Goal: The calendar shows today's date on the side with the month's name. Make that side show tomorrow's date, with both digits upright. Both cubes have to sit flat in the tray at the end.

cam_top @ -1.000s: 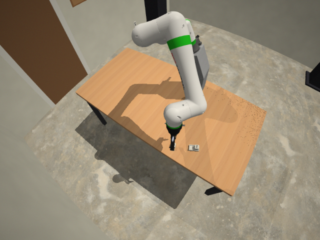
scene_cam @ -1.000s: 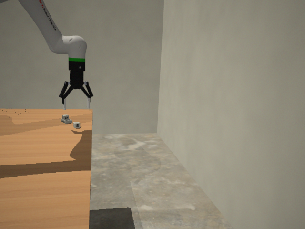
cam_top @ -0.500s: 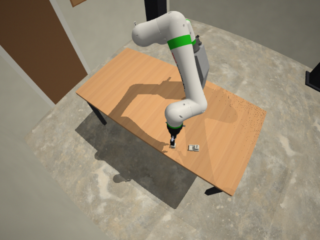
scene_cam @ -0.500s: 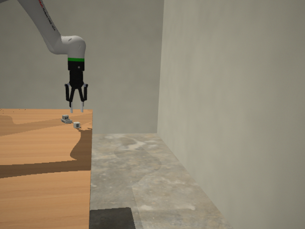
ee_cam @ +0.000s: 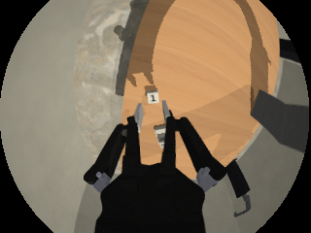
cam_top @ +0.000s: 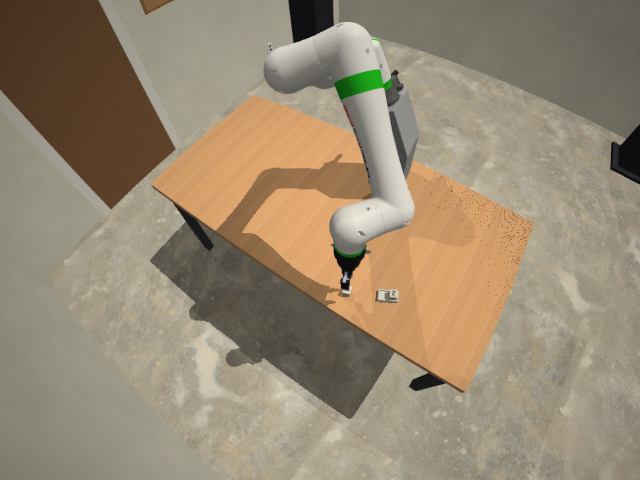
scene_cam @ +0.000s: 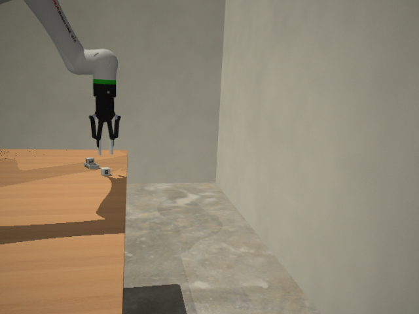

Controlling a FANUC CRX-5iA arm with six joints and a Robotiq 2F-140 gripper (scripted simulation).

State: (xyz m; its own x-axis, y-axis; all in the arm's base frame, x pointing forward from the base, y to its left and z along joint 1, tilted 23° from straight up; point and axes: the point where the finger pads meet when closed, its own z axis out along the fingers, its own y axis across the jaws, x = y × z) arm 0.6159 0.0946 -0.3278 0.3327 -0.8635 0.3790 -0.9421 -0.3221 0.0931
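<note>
The white date cube is 11 cm below my hand. Round my hand: calendar tray (7 cm behind, 15 cm to the left, 12 cm below).
</note>
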